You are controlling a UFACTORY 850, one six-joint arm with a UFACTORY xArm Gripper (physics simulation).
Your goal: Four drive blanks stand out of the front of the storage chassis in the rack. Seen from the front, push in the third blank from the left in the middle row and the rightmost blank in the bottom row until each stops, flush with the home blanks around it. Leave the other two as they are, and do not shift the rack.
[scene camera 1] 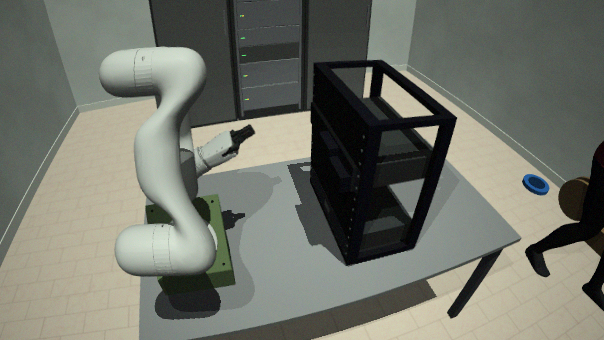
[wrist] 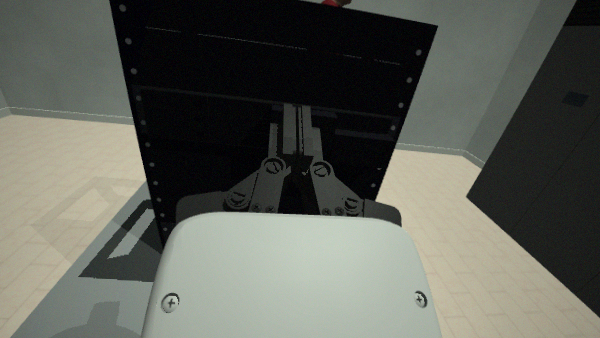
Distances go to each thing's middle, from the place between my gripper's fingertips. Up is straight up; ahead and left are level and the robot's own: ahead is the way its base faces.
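Scene:
There is the black rack (scene camera 1: 359, 146), and as I measure it from my hand, it stands 20 cm lower than the hand and 39 cm forward of it.

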